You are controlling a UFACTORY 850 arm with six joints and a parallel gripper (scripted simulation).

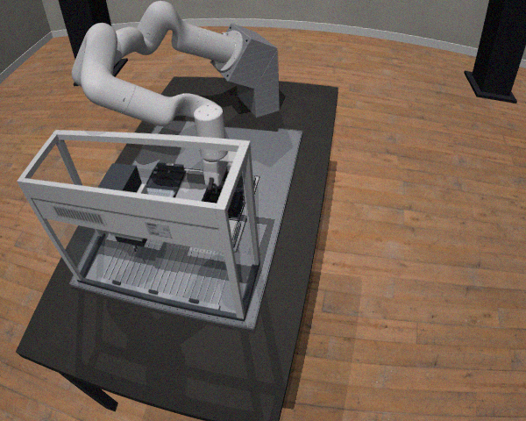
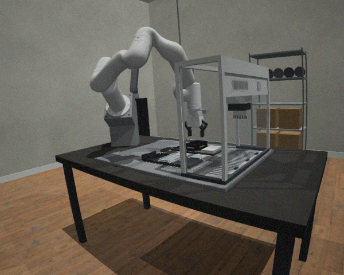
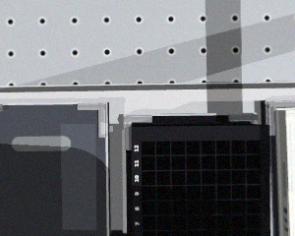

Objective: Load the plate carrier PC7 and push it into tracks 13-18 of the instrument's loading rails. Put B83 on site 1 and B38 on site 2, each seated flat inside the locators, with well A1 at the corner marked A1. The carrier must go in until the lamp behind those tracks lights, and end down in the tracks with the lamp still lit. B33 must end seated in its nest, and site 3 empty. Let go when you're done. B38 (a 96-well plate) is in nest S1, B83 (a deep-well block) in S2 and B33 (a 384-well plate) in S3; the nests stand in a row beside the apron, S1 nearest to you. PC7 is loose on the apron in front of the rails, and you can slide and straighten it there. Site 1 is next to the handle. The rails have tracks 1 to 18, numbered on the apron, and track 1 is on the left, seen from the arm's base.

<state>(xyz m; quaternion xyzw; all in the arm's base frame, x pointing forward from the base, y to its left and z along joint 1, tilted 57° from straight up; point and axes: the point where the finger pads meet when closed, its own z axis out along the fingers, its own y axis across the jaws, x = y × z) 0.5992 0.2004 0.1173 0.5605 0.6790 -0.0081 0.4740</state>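
The black deep-well block B83 is 70 mm below my hand. From my hand the other things lie so: white plate b38: 250 mm to the right, 80 mm below, 10 mm behind; then post: 420 mm to the right, 170 mm ahead, 150 mm above; then dark plate carrier PC7: 250 mm to the right, 80 mm below, 20 mm behind.
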